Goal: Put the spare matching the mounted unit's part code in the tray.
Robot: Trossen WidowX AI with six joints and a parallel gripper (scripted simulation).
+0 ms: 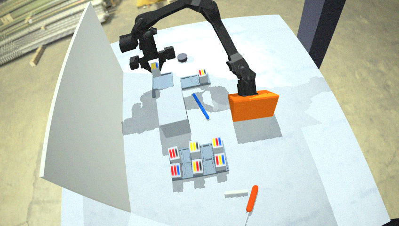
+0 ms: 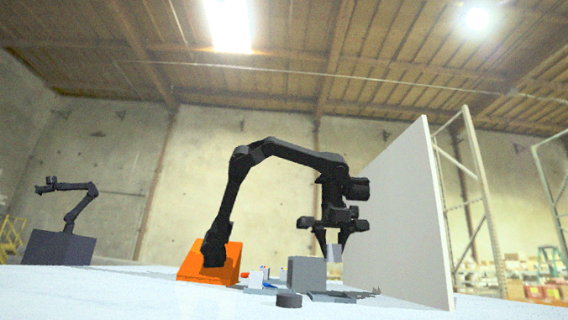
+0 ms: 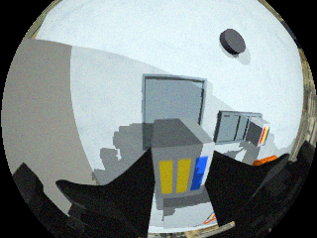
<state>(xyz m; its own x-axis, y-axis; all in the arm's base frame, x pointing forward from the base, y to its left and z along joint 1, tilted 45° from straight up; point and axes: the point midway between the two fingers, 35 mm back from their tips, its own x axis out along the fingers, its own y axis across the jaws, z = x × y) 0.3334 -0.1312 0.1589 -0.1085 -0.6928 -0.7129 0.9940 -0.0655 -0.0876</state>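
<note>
Now: gripper tip 9 cm above the dark flat tray and 1 cm past it. Also, from my gripper tip: mounted unit (20 cm to the left, 4 cm below, 4 cm behind); then spare (2 cm above); then rack (15 cm behind, 9 cm below, 3 cm to the left).
</note>
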